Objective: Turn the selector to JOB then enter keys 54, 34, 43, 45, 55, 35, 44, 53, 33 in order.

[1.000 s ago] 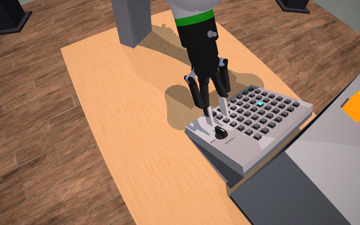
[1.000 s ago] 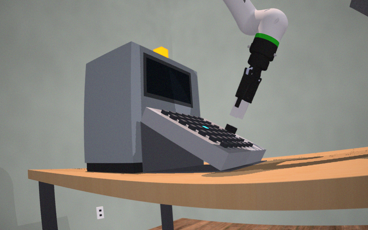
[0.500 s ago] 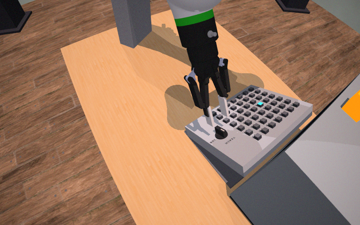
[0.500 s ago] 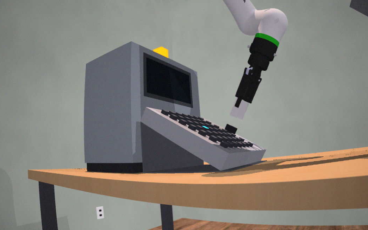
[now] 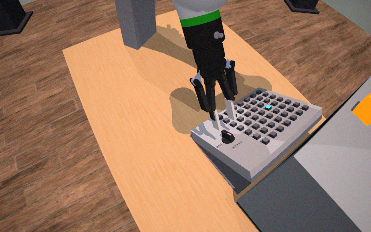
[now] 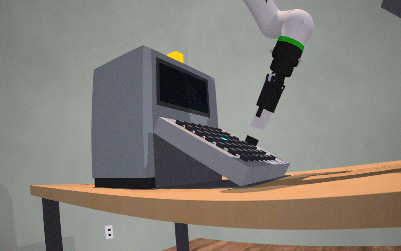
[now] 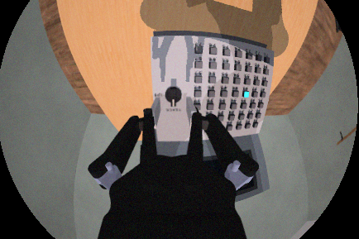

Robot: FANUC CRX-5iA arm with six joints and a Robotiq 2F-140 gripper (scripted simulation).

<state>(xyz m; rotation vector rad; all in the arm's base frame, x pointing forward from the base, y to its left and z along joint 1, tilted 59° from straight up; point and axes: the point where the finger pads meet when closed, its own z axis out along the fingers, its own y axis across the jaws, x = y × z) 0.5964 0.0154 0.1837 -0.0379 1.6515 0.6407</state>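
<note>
My hand is 60 mm above the black selector knob, 40 mm short of it and 20 mm to the right of it. Round my hand: grey keypad panel: 130 mm to the left, 110 mm below; then key: 190 mm to the left, 80 mm below, 60 mm behind.
</note>
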